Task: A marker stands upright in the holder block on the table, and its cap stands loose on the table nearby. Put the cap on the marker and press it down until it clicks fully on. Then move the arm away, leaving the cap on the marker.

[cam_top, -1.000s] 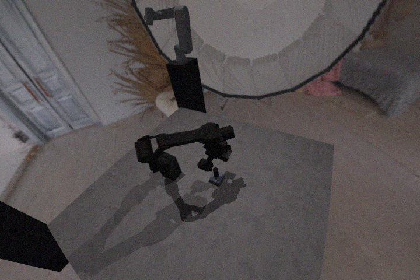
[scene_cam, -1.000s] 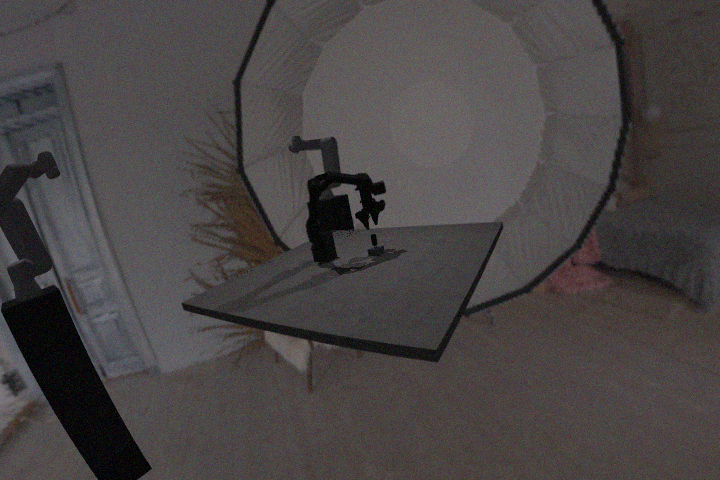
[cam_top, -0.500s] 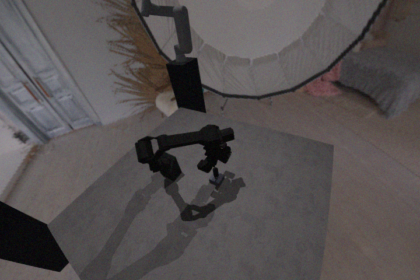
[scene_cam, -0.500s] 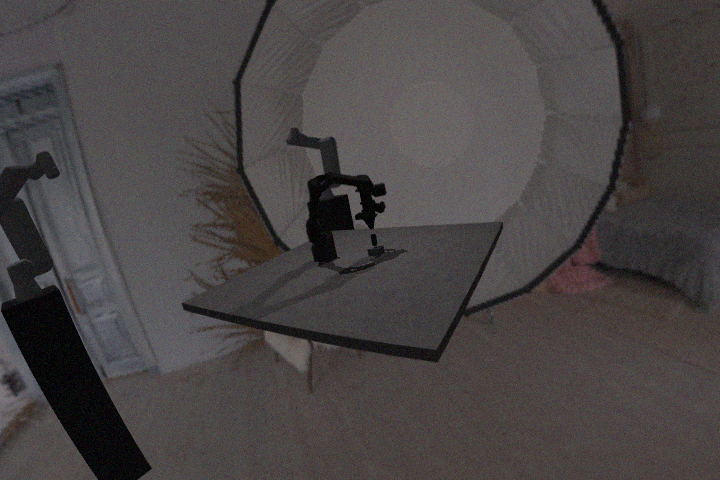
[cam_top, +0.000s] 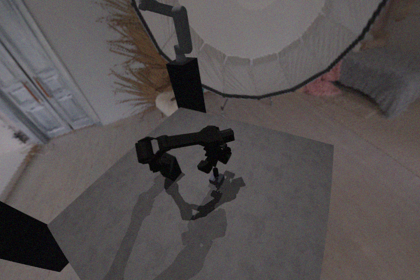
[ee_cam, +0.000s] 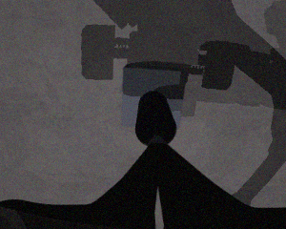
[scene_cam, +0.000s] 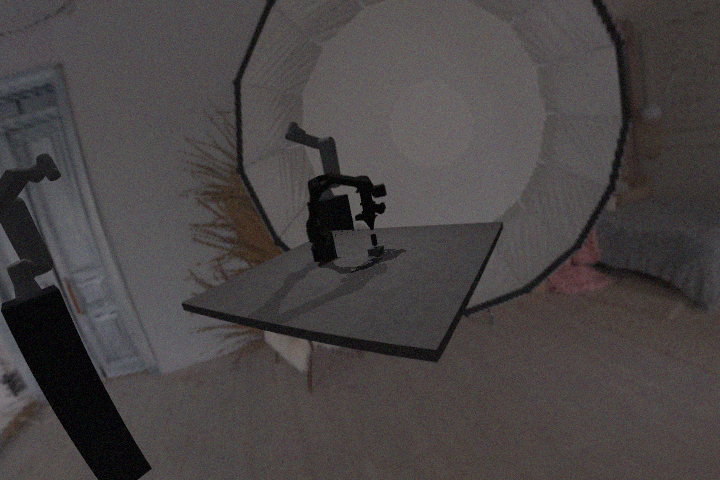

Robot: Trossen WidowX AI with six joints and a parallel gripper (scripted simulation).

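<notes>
Now: gripper tip 5 cm above the dark marker cap.
</notes>
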